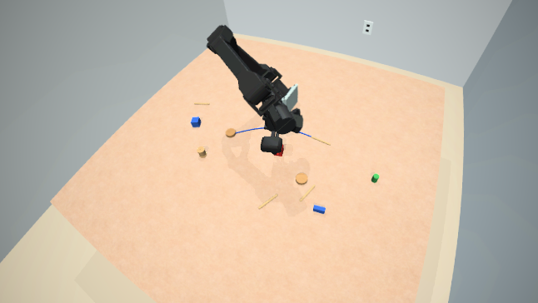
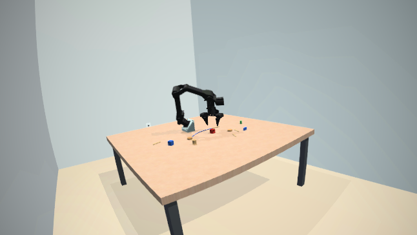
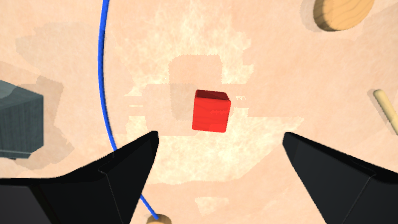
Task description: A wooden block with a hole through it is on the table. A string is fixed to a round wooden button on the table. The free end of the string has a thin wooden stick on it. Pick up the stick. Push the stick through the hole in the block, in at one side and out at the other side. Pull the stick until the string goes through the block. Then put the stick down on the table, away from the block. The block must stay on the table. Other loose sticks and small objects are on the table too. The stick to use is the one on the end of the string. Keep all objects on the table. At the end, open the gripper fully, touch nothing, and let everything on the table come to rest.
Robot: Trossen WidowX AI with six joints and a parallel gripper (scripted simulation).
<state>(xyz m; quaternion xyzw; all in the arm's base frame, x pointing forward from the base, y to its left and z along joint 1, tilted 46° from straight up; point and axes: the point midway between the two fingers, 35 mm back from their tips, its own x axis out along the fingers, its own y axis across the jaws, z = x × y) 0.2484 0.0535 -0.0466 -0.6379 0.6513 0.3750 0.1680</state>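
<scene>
Now: gripper tip 40 mm above the red block and 10 mm past it. From my gripper tip the other things lie so: green cylinder: 350 mm to the left, 50 mm below, 10 mm behind; then wooden spool: 260 mm to the right, 100 mm ahead, 40 mm below; then thin wooden stick: 110 mm to the left, 110 mm behind, 60 mm below.
</scene>
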